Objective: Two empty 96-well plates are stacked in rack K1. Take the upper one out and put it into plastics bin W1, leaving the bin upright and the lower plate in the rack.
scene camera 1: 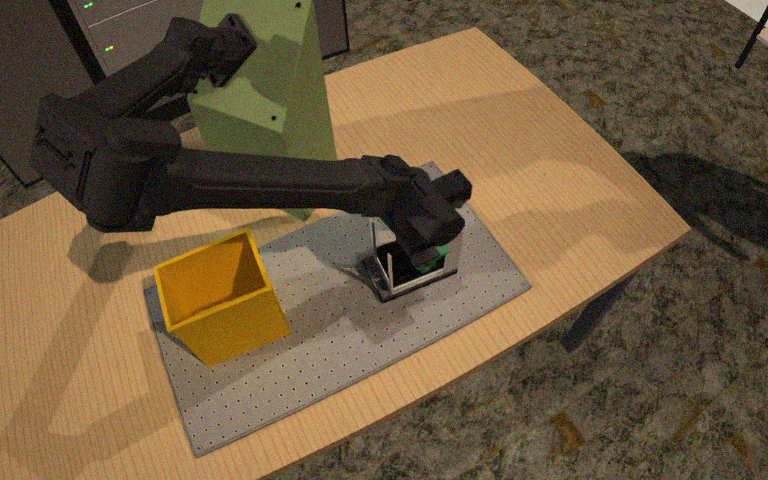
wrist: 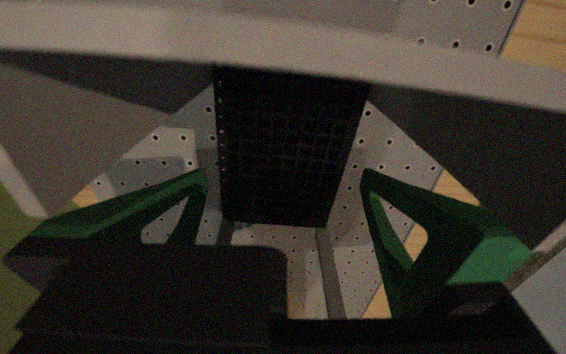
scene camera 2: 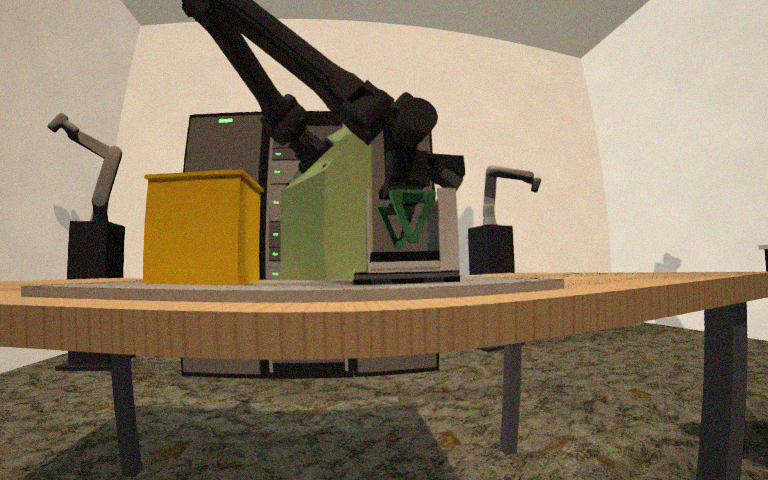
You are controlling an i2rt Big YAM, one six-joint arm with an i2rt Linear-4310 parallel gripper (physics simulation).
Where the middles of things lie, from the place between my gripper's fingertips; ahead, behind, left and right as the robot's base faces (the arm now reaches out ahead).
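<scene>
The black 96-well plate (scene camera 1: 403, 270) is 1 cm to the left of my hand and 2 cm below it, and going by their middles, it's the nearest to my hand of the things named here. Yellow bin W1 (scene camera 2: 203, 227) is 11 cm behind my hand, 33 cm to the right of it and 3 cm above it.
</scene>
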